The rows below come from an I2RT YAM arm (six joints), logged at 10 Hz.
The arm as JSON. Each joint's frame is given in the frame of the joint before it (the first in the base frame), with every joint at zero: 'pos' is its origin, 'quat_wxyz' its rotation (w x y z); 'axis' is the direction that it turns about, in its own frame. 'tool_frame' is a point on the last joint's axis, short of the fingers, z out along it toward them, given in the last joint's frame.
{
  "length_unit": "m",
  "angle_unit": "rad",
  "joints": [
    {
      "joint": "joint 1",
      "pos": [
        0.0,
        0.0,
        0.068
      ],
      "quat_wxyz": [
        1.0,
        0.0,
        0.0,
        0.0
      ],
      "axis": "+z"
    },
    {
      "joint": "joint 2",
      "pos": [
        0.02,
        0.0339,
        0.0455
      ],
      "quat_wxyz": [
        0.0,
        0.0,
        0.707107,
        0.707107
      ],
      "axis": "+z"
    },
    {
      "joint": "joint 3",
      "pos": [
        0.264,
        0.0,
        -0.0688
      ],
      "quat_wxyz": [
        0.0,
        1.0,
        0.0,
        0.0
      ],
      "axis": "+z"
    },
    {
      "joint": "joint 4",
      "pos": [
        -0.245,
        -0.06,
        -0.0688
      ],
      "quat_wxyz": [
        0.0,
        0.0,
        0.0,
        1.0
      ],
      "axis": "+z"
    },
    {
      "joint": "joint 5",
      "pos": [
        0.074,
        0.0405,
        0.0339
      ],
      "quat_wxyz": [
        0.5,
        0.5,
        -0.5,
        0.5
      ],
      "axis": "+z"
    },
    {
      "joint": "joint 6",
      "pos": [
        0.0,
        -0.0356,
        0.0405
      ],
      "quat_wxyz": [
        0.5,
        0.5,
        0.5,
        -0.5
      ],
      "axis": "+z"
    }
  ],
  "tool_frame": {
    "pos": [
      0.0,
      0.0,
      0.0
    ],
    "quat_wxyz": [
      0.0,
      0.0,
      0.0,
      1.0
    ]
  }
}
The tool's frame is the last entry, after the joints.
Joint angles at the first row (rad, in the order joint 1, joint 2, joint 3, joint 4, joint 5, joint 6):
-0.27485 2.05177 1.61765 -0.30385 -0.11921 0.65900
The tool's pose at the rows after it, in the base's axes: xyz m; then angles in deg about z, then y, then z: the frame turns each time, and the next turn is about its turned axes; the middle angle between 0 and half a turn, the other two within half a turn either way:
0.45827 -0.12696 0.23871 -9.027 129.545 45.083
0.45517 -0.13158 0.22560 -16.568 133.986 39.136
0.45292 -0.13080 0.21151 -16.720 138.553 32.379
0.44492 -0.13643 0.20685 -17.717 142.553 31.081
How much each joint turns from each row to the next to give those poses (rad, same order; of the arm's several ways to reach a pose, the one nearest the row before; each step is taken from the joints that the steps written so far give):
-0.00230 0.00000 0.03929 0.00497 0.02707 0.05148
-0.00381 0.01869 0.00000 -0.05531 0.09804 -0.02173
0.00038 0.02136 0.00000 -0.05836 0.00154 -0.11521
-0.01639 -0.00075 -0.00035 -0.07023 0.00001 -0.02135

